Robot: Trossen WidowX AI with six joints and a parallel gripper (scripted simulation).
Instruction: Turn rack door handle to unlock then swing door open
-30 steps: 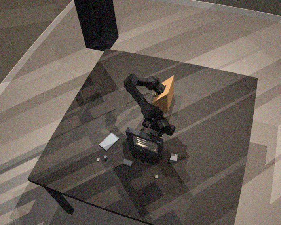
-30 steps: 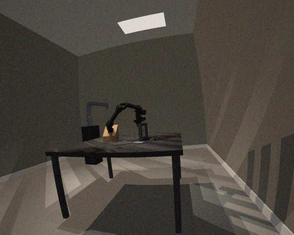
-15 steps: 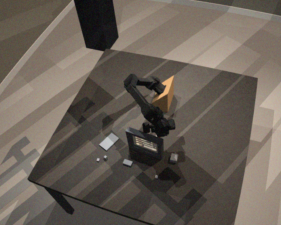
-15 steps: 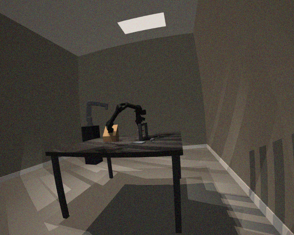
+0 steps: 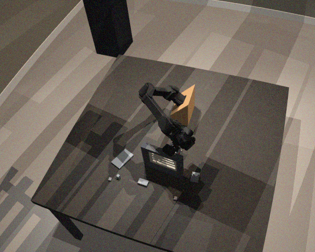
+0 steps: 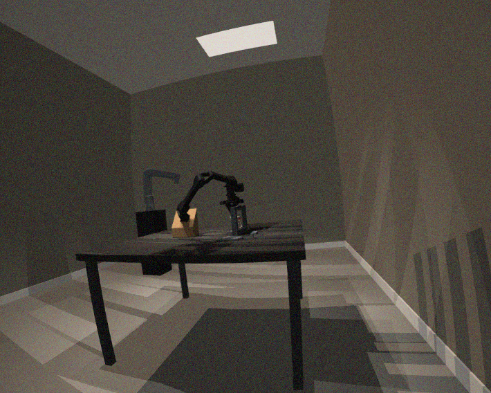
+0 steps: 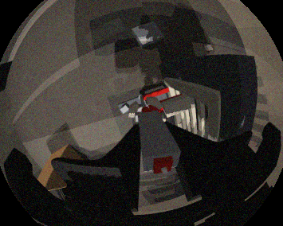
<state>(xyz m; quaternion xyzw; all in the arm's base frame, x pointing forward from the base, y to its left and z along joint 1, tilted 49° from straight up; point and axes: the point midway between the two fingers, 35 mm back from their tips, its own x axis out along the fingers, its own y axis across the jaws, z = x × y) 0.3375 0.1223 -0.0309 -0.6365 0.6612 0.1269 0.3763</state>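
Now: gripper tip 10 mm to the left of the red upright handle and 20 mm above it. From my gripper tip the other things lie so: grey plate: 90 mm ahead, 320 mm to the right, 130 mm below.
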